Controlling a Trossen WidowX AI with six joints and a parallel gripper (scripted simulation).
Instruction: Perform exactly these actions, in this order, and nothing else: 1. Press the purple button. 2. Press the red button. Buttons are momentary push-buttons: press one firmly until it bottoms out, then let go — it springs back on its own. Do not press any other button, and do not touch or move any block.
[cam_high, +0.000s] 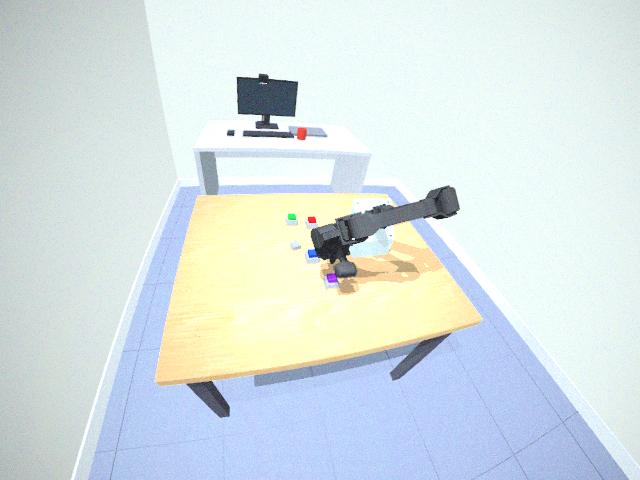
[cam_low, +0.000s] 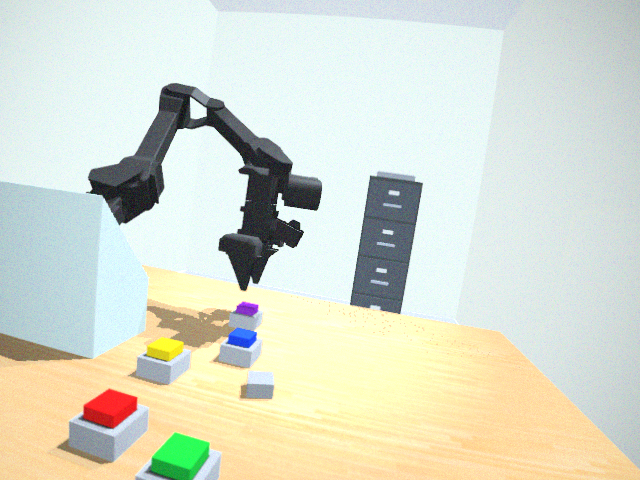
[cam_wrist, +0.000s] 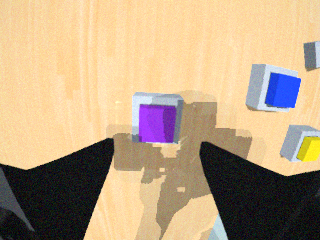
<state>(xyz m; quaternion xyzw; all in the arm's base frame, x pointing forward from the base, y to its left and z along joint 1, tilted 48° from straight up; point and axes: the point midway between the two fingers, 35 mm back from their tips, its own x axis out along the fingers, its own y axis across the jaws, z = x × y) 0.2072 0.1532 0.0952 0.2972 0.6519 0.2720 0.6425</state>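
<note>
Right now my gripper tip is 40 mm above the purple button. Round my gripper tip: blue button 40 mm ahead, 130 mm to the right, 40 mm below; yellow button 40 mm behind, 210 mm to the right, 40 mm below; small grey block 90 mm ahead, 210 mm to the right, 60 mm below.
</note>
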